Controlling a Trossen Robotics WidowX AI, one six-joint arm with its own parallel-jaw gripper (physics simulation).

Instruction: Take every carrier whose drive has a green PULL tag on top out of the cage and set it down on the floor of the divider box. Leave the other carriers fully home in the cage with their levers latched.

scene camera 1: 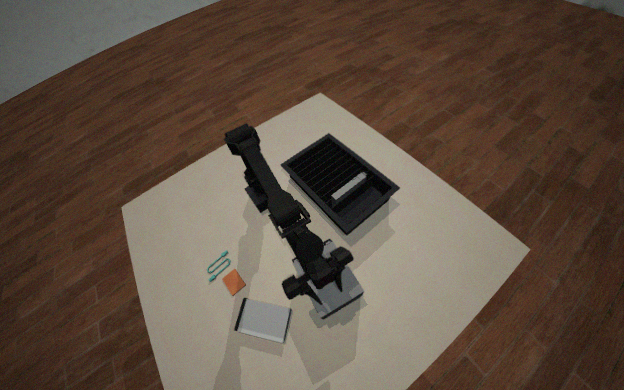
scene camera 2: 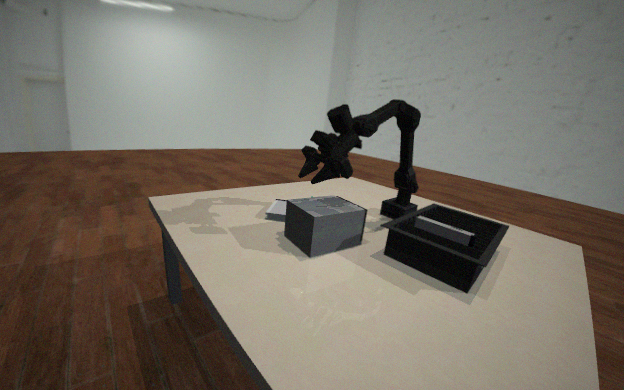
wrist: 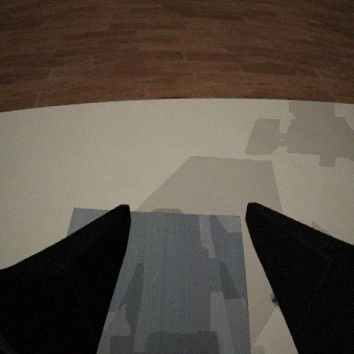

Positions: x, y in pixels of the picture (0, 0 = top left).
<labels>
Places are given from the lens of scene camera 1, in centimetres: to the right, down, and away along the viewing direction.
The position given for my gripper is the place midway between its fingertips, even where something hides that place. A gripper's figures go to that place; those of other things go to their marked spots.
my gripper (scene camera 1: 331, 297): 5, 27, 56
grey flat case (scene camera 1: 259, 319): -17, 41, 70
</labels>
